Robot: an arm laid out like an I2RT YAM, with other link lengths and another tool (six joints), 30 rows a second.
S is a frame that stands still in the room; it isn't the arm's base.
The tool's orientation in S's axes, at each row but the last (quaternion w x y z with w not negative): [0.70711 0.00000 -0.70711 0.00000]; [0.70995 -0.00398 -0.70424 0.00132]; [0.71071 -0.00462 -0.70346 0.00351]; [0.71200 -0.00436 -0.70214 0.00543]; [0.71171 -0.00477 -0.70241 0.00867]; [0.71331 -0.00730 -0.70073 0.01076]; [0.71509 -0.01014 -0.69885 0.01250]
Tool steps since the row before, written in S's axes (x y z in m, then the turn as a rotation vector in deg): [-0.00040 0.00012 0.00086 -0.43 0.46 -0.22]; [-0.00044 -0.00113 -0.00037 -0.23 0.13 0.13]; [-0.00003 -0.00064 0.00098 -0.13 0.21 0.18]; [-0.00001 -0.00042 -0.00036 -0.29 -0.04 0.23]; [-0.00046 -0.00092 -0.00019 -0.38 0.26 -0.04]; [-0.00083 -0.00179 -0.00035 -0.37 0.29 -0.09]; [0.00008 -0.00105 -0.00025 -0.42 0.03 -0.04]
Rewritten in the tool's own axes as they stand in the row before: [0.00086 0.00012 0.00040 -0.22 0.46 0.43]; [-0.00038 -0.00113 0.00043 0.13 0.13 0.23]; [0.00097 -0.00065 0.00004 0.18 0.21 0.13]; [-0.00037 -0.00041 0.00001 0.23 -0.04 0.29]; [-0.00021 -0.00091 0.00046 -0.04 0.26 0.38]; [-0.00041 -0.00178 0.00083 -0.09 0.29 0.37]; [-0.00028 -0.00104 -0.00008 -0.05 0.03 0.42]
